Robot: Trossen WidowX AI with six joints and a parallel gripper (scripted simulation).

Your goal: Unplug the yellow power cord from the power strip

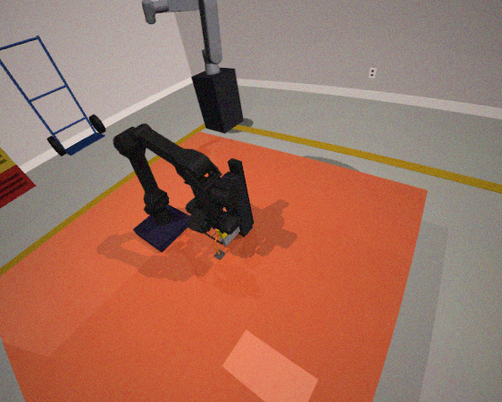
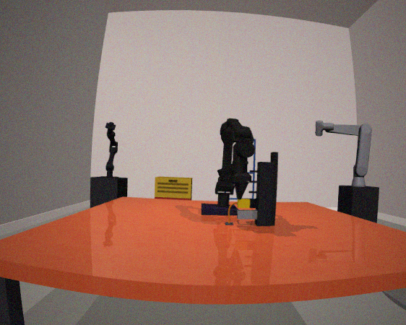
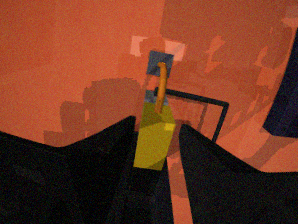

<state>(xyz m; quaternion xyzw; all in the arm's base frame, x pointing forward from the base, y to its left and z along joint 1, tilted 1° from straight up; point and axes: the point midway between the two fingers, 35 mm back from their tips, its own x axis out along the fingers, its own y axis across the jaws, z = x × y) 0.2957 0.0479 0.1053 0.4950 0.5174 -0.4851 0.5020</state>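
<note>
Now: the yellow plug 4 cm to the left of my gripper tip and 1 cm below it. Also, from my gripper tip: dark end piece (10 cm below, 3 cm to the right).
</note>
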